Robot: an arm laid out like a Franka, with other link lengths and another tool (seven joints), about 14 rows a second.
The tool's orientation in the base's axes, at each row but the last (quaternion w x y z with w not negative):
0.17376 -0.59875 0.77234 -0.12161
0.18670 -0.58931 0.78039 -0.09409
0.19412 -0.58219 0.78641 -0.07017
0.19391 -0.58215 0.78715 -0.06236
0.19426 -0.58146 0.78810 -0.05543
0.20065 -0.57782 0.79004 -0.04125
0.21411 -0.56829 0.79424 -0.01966
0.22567 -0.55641 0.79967 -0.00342
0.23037 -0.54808 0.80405 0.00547
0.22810 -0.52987 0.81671 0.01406
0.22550 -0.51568 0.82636 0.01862
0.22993 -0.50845 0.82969 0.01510
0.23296 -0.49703 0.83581 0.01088
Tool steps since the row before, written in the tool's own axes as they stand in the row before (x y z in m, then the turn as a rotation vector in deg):
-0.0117 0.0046 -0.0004 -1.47 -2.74 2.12
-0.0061 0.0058 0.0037 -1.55 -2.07 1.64
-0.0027 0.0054 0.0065 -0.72 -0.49 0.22
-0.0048 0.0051 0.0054 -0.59 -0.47 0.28
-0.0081 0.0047 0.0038 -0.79 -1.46 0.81
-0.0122 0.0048 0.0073 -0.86 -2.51 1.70
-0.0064 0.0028 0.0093 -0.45 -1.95 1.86
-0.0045 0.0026 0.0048 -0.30 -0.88 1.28
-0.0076 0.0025 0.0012 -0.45 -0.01 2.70
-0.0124 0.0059 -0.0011 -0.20 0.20 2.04
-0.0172 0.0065 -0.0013 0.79 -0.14 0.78
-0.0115 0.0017 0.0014 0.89 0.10 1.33
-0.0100 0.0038 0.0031 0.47 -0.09 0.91
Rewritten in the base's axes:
-0.0016 0.0125 0.0000 3.62 0.77 -0.66
-0.0022 0.0078 -0.0044 2.86 1.00 -0.46
-0.0016 0.0050 -0.0072 0.70 0.55 0.12
-0.0013 0.0068 -0.0055 0.67 0.44 0.03
-0.0008 0.0096 -0.0030 1.80 0.39 -0.10
0.0014 0.0141 -0.0048 3.09 0.26 -0.58
0.0025 0.0088 -0.0072 2.54 0.12 -1.01
0.0007 0.0062 -0.0034 1.33 0.25 -0.82
0.0005 0.0080 0.0012 1.12 1.10 -2.24
-0.0014 0.0129 0.0045 0.62 0.80 -1.79
0.0002 0.0172 0.0066 0.11 -0.53 -0.98
0.0034 0.0108 0.0030 0.07 -0.35 -1.56
0.0020 0.0110 0.0004 0.23 -0.21 -0.98

